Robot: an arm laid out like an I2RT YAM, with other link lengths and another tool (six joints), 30 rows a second.
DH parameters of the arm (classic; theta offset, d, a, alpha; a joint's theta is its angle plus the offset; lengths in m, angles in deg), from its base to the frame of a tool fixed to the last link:
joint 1: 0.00 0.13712 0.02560 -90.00
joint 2: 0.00 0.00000 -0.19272 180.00
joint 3: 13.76 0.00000 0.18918 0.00
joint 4: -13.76 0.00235 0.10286 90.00
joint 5: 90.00 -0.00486 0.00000 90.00
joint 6: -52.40 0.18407 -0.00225 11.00
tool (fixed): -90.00 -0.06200 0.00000 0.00
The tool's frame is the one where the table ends.
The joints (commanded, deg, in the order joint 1, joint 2, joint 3, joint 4, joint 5, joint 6), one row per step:
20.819 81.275 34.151 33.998 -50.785 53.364
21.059 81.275 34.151 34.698 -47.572 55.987
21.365 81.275 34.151 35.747 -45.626 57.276
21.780 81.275 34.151 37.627 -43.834 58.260
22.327 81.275 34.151 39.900 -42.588 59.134
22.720 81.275 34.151 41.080 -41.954 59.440
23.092 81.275 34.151 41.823 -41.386 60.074
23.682 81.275 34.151 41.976 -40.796 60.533
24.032 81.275 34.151 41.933 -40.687 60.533
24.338 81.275 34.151 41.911 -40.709 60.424
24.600 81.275 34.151 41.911 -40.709 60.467
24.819 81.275 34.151 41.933 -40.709 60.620
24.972 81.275 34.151 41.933 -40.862 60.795
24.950 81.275 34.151 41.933 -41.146 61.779
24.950 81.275 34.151 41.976 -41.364 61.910
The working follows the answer.
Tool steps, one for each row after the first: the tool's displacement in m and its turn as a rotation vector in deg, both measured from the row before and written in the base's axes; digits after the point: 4 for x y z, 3 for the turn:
0.0056 -0.0007 0.0012 0.439 1.544 -3.272
0.0033 0.0004 0.0028 0.474 0.064 -1.781
0.0031 0.0012 0.0056 0.774 -0.971 -1.474
0.0016 0.0022 0.0072 1.045 -1.383 -0.778
0.0003 0.0017 0.0038 0.513 -0.842 -0.263
-0.0001 0.0015 0.0024 0.508 -0.135 -0.240
-0.0010 0.0025 0.0005 0.208 0.252 -0.029
-0.0011 0.0016 -0.0002 -0.026 0.035 0.241
-0.0012 0.0015 -0.0001 -0.053 -0.078 0.335
-0.0010 0.0013 0.0000 0.018 0.039 0.259
-0.0009 0.0011 0.0001 0.072 0.119 0.208
-0.0009 0.0009 0.0000 0.084 0.165 0.293
-0.0007 0.0002 0.0001 0.421 0.908 0.194
-0.0004 0.0002 0.0002 0.088 0.089 0.208

Tool pose at each row, in the base's axes (x y z in m, rotation vector in deg; rounded; the steps above come from the unrounded poses):
0.2720 0.2047 0.1762 -84.395 -47.865 -76.939
0.2776 0.2040 0.1774 -86.849 -44.423 -78.145
0.2809 0.2044 0.1801 -87.535 -42.822 -79.493
0.2840 0.2055 0.1857 -87.187 -41.805 -81.549
0.2856 0.2078 0.1930 -85.968 -41.269 -83.476
0.2859 0.2094 0.1968 -85.192 -41.178 -84.465
0.2859 0.2110 0.1992 -84.856 -40.680 -84.839
0.2848 0.2135 0.1997 -84.877 -40.336 -84.682
0.2837 0.2151 0.1995 -84.787 -40.493 -84.466
0.2825 0.2166 0.1995 -84.592 -40.800 -84.269
0.2815 0.2179 0.1995 -84.460 -40.928 -84.044
0.2807 0.2190 0.1995 -84.365 -40.929 -83.799
0.2798 0.2199 0.1996 -84.244 -40.947 -83.454
0.2791 0.2201 0.1997 -84.388 -40.170 -82.621
0.2787 0.2203 0.1999 -84.263 -40.178 -82.404

